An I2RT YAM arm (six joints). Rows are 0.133 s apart.
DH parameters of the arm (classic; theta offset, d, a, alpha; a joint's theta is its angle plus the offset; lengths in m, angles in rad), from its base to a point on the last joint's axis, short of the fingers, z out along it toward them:
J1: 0 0.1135 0.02 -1.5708
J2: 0 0 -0.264 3.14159
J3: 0.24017 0 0.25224 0
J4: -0.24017 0 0.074 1.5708
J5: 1.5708 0 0 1.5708
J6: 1.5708 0.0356 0 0
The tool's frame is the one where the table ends.
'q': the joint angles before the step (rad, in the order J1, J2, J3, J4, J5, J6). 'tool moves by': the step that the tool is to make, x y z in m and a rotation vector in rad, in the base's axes. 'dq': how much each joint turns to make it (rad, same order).
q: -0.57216 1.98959 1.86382 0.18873 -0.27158 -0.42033
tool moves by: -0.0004 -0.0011 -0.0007 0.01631 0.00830 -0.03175
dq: -0.00007 -0.00010 0.00299 -0.01696 0.03215 0.00768
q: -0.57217 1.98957 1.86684 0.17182 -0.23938 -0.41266
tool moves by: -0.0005 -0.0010 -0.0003 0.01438 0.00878 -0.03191
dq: 0.00001 -0.00023 0.00442 -0.01846 0.03220 0.00613
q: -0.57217 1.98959 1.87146 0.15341 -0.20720 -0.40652
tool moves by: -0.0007 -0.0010 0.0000 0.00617 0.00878 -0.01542
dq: -0.00151 -0.00020 0.00437 -0.01529 0.01392 0.00001
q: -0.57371 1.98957 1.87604 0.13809 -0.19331 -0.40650
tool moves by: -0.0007 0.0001 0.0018 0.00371 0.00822 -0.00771
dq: -0.00006 -0.00151 0.00905 -0.01976 0.00762 -0.00153
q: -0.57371 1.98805 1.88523 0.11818 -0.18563 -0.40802
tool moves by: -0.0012 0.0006 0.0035 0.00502 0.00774 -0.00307
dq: -0.00009 -0.00311 0.01361 -0.02595 0.00298 -0.00002
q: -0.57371 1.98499 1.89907 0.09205 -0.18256 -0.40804
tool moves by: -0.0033 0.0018 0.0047 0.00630 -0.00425 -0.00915
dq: 0.00010 -0.01362 -0.00113 -0.01099 0.00930 0.00766
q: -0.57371 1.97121 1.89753 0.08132 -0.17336 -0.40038
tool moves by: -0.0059 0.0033 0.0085 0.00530 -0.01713 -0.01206
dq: 0.00000 -0.02452 -0.00622 -0.00449 0.01226 0.01376
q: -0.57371 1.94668 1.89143 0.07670 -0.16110 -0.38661
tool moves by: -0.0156 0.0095 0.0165 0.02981 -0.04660 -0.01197
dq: 0.00000 -0.06740 -0.03838 0.00169 0.01381 0.05045
